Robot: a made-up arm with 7 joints.
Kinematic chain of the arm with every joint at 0, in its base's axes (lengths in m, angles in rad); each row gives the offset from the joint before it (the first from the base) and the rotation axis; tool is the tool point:
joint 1: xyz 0 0 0 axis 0 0.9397 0.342
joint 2: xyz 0 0 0 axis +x
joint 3: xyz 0 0 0 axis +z
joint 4: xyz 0.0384 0 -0.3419 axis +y
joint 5: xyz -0.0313 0 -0.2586 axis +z
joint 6: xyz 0 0 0 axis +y
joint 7: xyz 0 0 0 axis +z
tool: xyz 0 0 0
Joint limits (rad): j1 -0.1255..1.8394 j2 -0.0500..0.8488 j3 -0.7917..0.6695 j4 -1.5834..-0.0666 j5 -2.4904..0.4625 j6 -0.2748..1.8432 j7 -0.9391..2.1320
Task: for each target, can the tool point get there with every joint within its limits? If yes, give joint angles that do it. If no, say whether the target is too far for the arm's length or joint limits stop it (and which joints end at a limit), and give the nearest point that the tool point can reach.
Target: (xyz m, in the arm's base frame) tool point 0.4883 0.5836 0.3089
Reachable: no: too far | nearest point 0.2609 0.3890 -0.0768 | short by 0.488 m
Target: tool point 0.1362 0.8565 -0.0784
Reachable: no: too far | nearest point 0.1450 0.4845 -0.2391 | short by 0.405 m
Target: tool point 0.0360 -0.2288 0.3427
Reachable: no: joint limits stop it (at a limit: joint 1, joint 2, joint 3, joint 4) | nearest point -0.5329 -0.2789 0.0357 | short by 0.648 m
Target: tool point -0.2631 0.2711 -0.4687
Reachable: yes | joints 0.6509 0.4892 0.1055 -0.4164 0.2144 0.1659 1.4958
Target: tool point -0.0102 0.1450 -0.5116
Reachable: yes | joints 0.4679 0.5762 -0.5634 -1.2340 -1.0402 0.7295 1.5285
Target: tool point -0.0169 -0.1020 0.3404
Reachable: no: joint limits stop it (at a limit: joint 1, joint 3, joint 4) | nearest point -0.5754 0.0555 0.1698 | short by 0.605 m
